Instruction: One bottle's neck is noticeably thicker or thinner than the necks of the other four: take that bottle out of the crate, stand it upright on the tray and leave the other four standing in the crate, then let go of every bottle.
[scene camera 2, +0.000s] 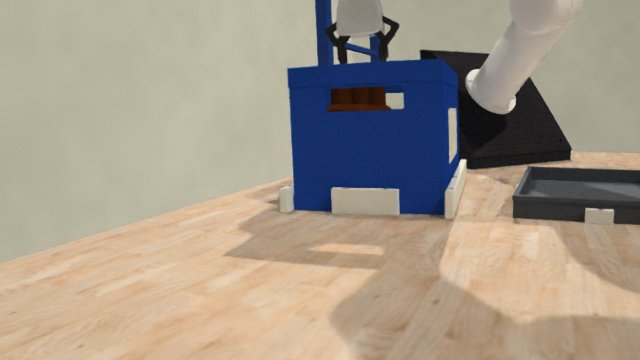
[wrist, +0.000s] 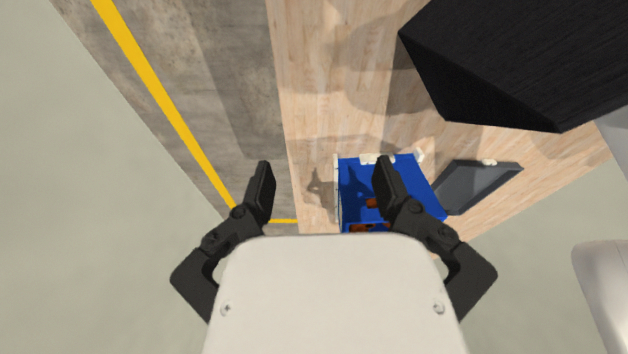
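Seen in the pictures: gripper, between the fingertips: (wrist: 322, 169); arm's base, origin of its link: (scene camera 2: 489, 92).
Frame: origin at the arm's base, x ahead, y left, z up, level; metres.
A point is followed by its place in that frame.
Observation:
The blue crate (scene camera 2: 370, 145) @(x 0.542, y 0.120, z -0.073 m) (wrist: 357, 192) @(x 0.331, y -0.065, z -0.045 m) stands upright on the table. Brown bottles (scene camera 2: 357, 97) @(x 0.455, y 0.021, z -0.014 m) (wrist: 361, 228) @(x 0.433, y 0.007, z -0.019 m) show in part through its handle opening in the scene view and inside it in the wrist view; their necks cannot be compared. The dark grey tray (scene camera 2: 550, 212) @(x 0.461, y 0.308, z -0.144 m) (wrist: 474, 184) @(x 0.282, y 0.344, z -0.147 m) lies beside the crate, and no bottle shows on its visible part. My gripper (scene camera 2: 363, 56) @(x 0.183, y -0.213, z 0.070 m) (wrist: 322, 169) @(x 0.183, y -0.213, z 0.070 m) is open and empty. In the scene view it appears above the crate's rim; in the wrist view the crate lies beyond its right finger.
Pale blocks (scene camera 2: 365, 201) @(x 0.555, y 0.121, z -0.136 m) stand against the crate's base, and another (scene camera 2: 599, 216) @(x 0.452, y 0.361, z -0.143 m) against the tray. A large black wedge-shaped block (scene camera 2: 520, 125) @(x -0.011, y 0.069, z -0.073 m) (wrist: 500, 65) @(x 0.073, y -0.124, z 0.034 m) stands behind. A blue upright post (scene camera 2: 324, 35) rises behind the crate. The wooden table (scene camera 2: 200, 280) @(x 0.794, y 0.170, z -0.152 m) (wrist: 315, 115) @(x 0.255, y -0.190, z -0.152 m) ends beside the grey floor.

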